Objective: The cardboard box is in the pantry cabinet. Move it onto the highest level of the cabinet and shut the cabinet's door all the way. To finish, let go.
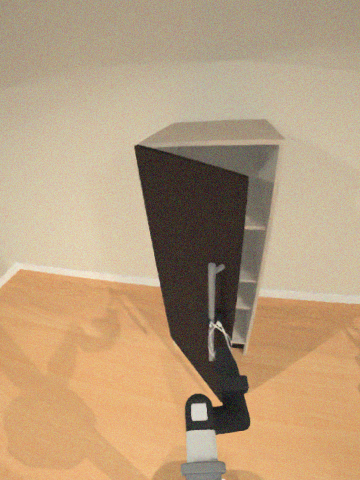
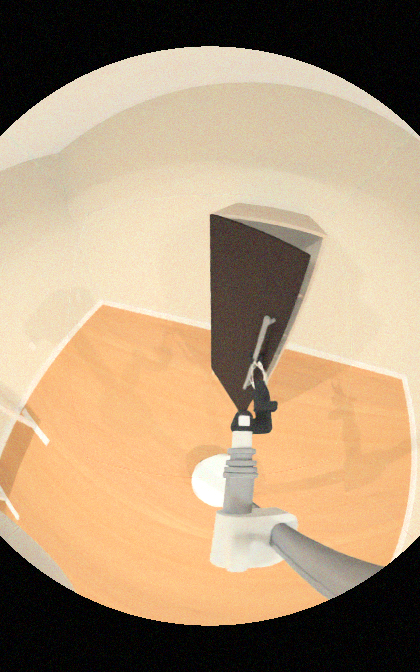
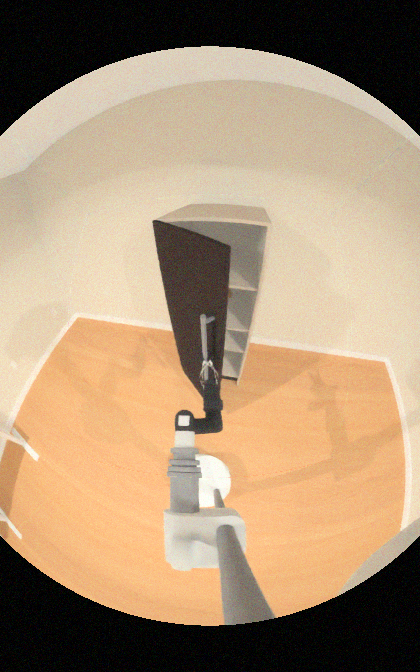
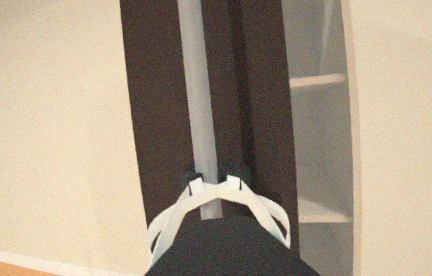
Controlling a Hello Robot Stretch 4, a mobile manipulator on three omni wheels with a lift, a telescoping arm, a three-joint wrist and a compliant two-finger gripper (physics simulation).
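Frame: origin at the robot's base, x left, y back, z up, level; centimetres.
Where they show: gripper, fingertip midpoint: [image 4: 207,175].
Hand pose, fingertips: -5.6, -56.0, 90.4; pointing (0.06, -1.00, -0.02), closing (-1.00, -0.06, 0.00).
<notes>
After its pixels a point has its place, as x, y, z.
The pantry cabinet [image 1: 225,133] {-18.1, -101.4, 137.3} [image 2: 270,215] [image 3: 230,213] [image 4: 355,150] {-33.6, -84.5, 85.8} stands against the back wall. Its dark door [image 1: 190,225] {-1.4, -67.3, 117.6} [image 2: 250,290] [image 3: 192,280] [image 4: 160,125] {3.9, -75.3, 95.2} is hinged at the left and stands partly open, with a gap at the right that shows shelves. A long grey vertical handle [image 1: 212,295] {-6.1, -51.9, 103.1} [image 2: 261,340] [image 3: 203,332] [image 4: 196,100] {-5.9, -52.0, 97.5} is on the door's front. My gripper [image 1: 214,326] [image 2: 257,365] [image 3: 207,369] [image 4: 207,175] {-5.6, -56.0, 90.4} is shut on the handle's lower part, one fingertip on each side. The cardboard box cannot be made out; the door hides much of the inside.
Bare cabinet shelves [image 1: 255,227] {-29.1, -87.7, 101.7} [image 3: 243,288] [image 4: 320,80] {-28.3, -87.8, 101.1} show through the gap. A round white disc [image 2: 210,480] [image 3: 215,480] lies below my arm. White legs of some furniture [image 2: 36,429] [image 3: 26,445] stand at the far left. The back wall [image 1: 75,175] {79.8, -169.9, 107.1} rises behind the cabinet.
</notes>
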